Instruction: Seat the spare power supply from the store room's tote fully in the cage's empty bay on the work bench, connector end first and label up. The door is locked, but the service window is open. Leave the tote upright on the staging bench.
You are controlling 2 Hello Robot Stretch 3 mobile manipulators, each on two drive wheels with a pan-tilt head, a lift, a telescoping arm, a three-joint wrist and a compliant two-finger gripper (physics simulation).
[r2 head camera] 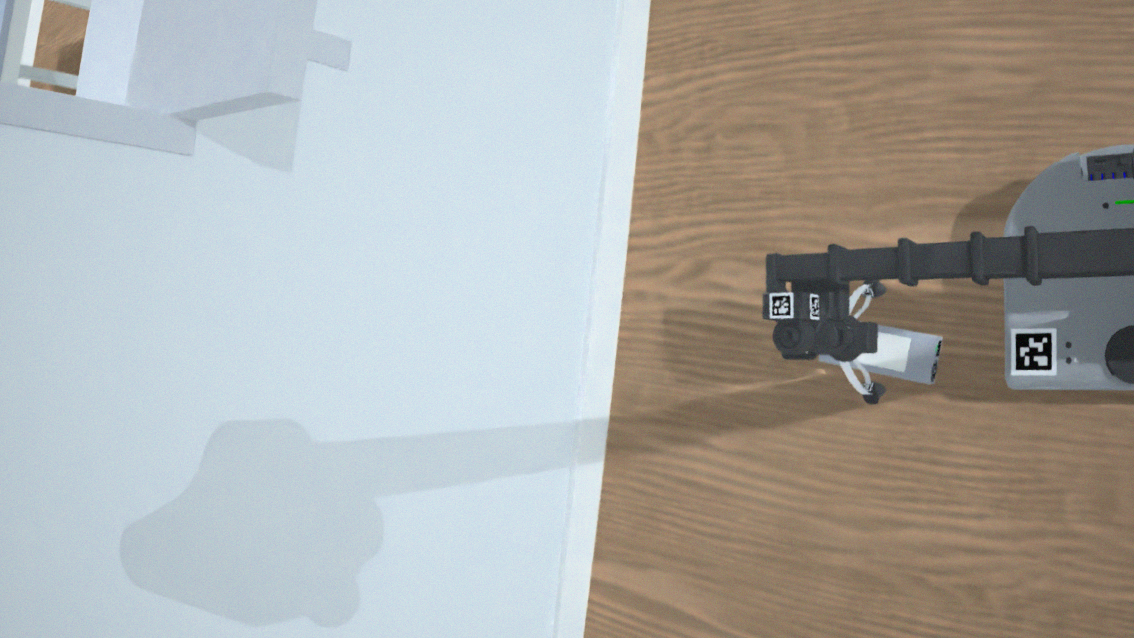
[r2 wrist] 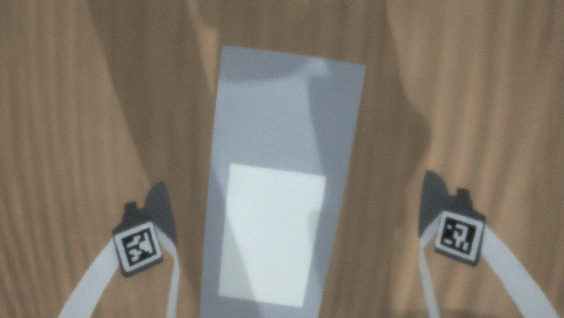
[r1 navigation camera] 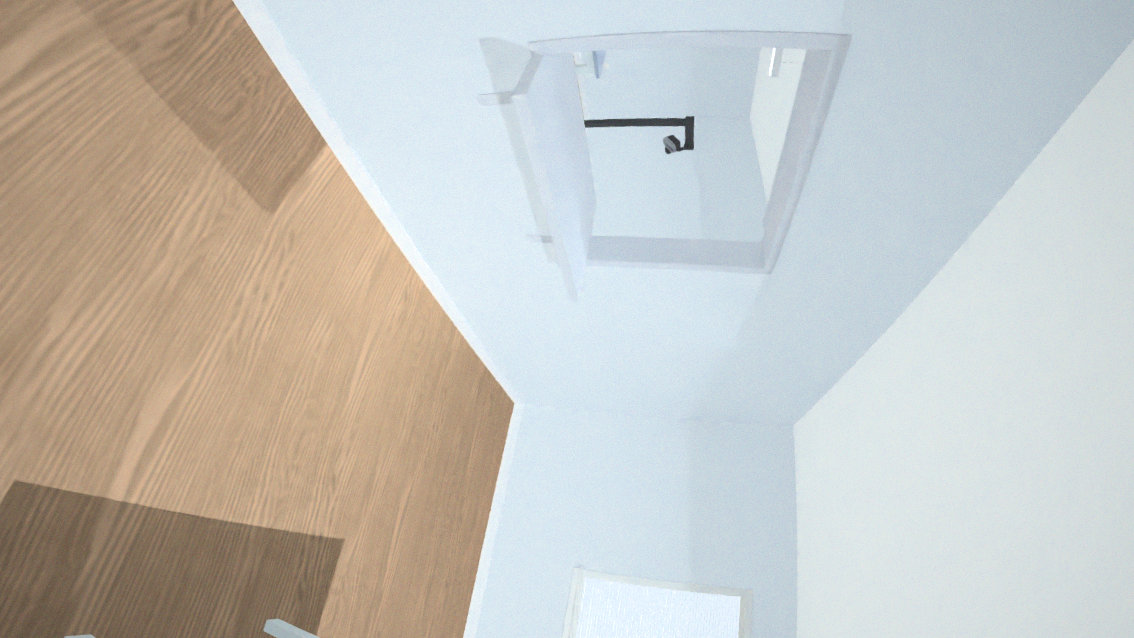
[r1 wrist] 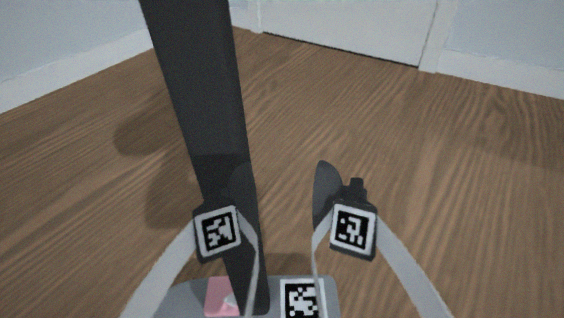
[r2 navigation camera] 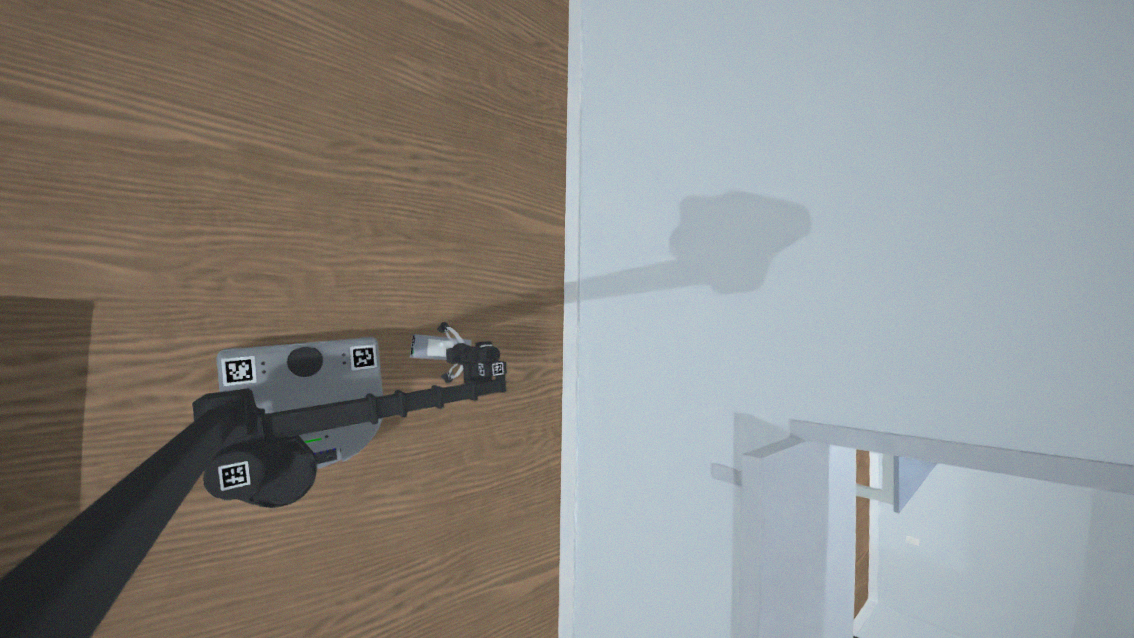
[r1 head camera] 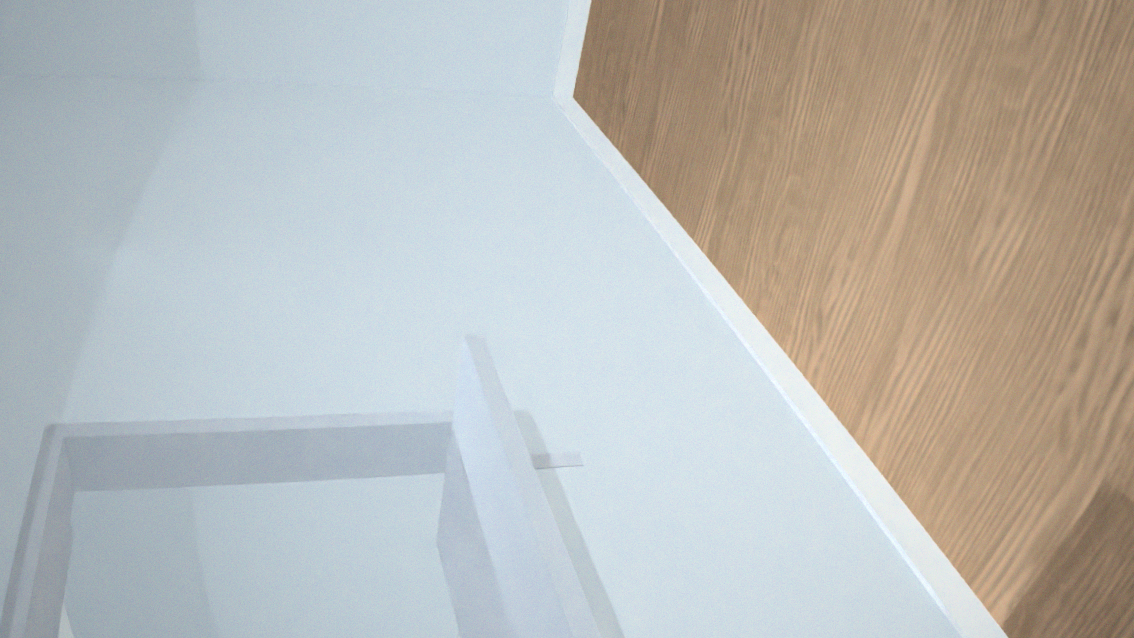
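Note:
The power supply point(r2 head camera: 892, 353) point(r2 navigation camera: 429, 347) point(r2 wrist: 272, 235) is a grey box with a white label. It lies label up on the floor near the wall; the end with dark and green details faces the r2 base. The r2 gripper point(r2 head camera: 873, 341) point(r2 navigation camera: 445, 352) point(r2 wrist: 297, 207) points down over it, open, with one finger on each side and a gap to both. The r1 gripper point(r1 wrist: 285, 192) is partly open, with no object between its fingertips, above the floor. The service window point(r1 head camera: 253, 452) point(r1 navigation camera: 678, 252) point(r2 head camera: 95, 122) point(r2 navigation camera: 967, 456) is open. The tote, cage and bay do not show.
The r2 base point(r2 head camera: 1062, 293) point(r2 navigation camera: 301, 380) stands beside the power supply. The wall's baseboard point(r2 head camera: 598, 317) point(r2 navigation camera: 569, 238) runs near the r2 wrist. A shelf-like sill point(r2 head camera: 222, 55) point(r2 navigation camera: 793, 523) juts from the window. A white door point(r1 wrist: 345, 25) shows beyond r1's gripper.

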